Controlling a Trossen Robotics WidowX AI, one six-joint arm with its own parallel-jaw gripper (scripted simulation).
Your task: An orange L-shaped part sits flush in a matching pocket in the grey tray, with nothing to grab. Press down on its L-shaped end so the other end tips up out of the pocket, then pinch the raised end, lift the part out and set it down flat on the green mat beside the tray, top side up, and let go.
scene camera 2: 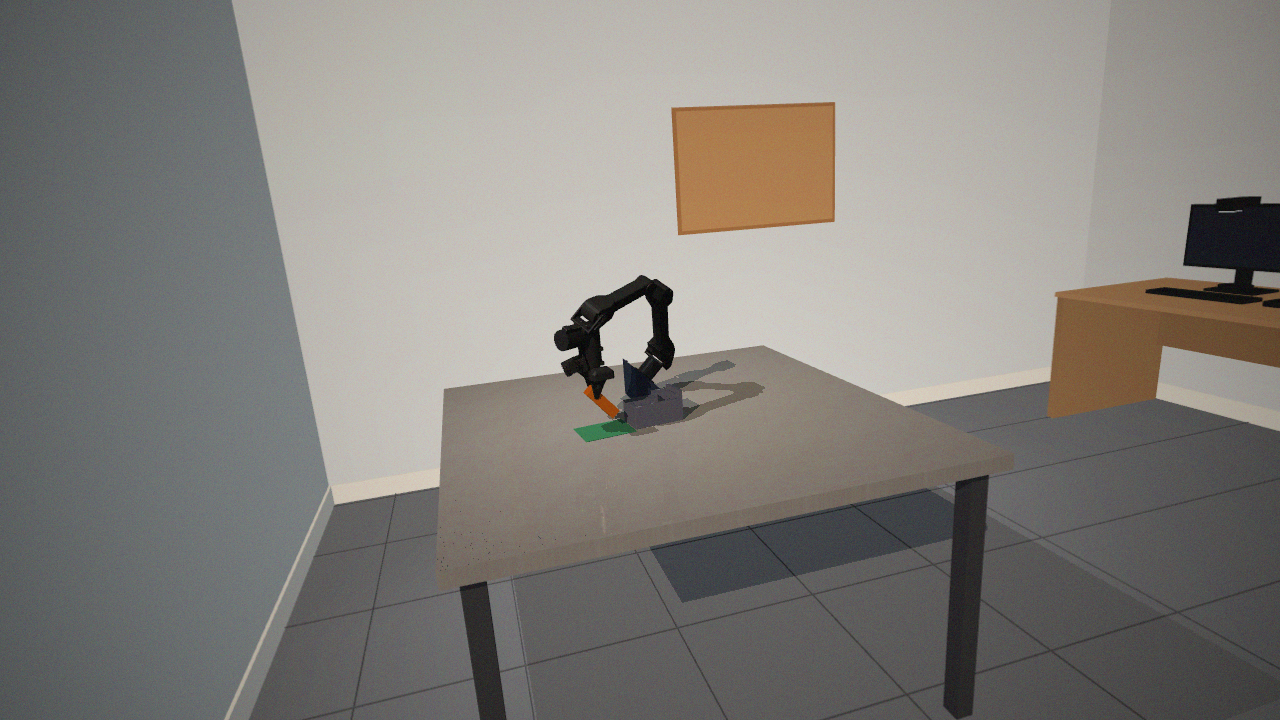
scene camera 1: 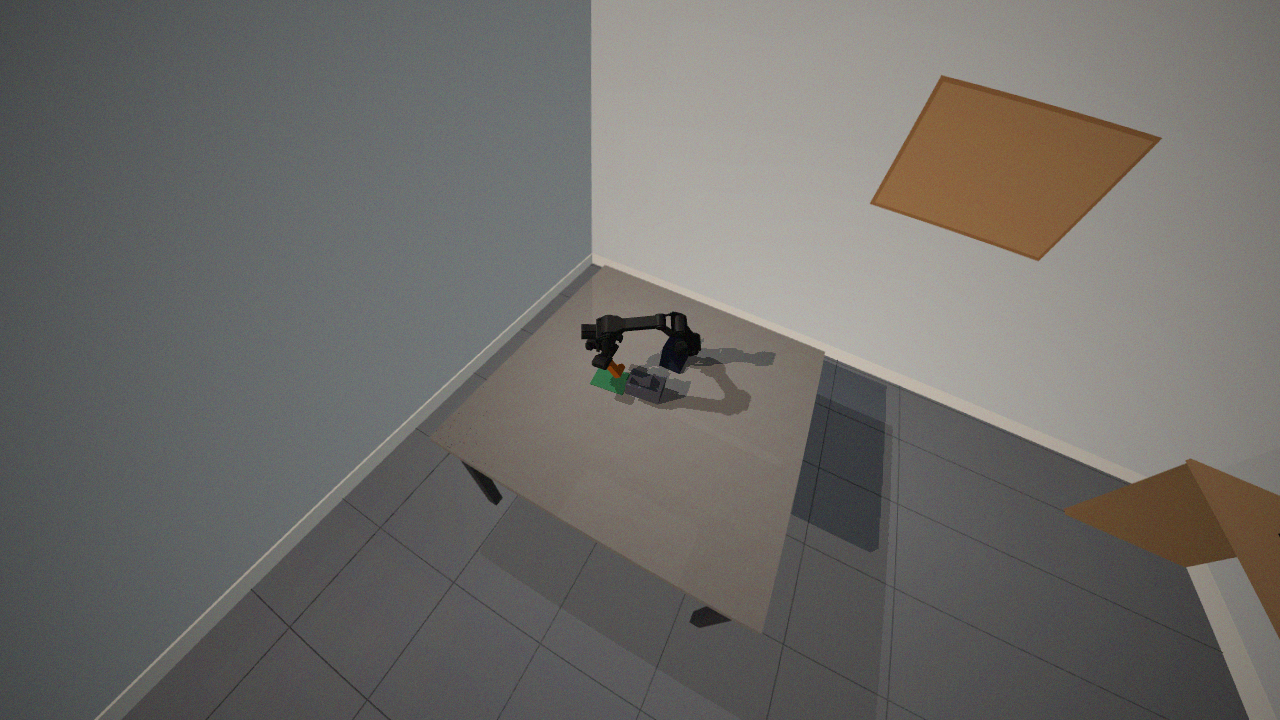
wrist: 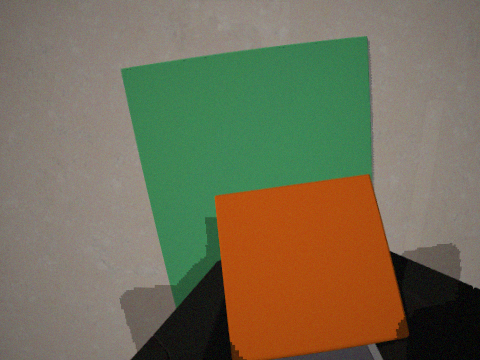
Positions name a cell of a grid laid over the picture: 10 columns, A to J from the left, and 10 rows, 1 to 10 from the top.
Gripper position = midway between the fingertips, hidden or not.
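A green mat (scene camera 2: E6) is part of the scene, and the wrist view has the mat (wrist: G4) as well. An orange L-shaped part (wrist: G8) is held by the gripper (scene camera 2: E6). The wrist view also shows the gripper (wrist: G8) itself.
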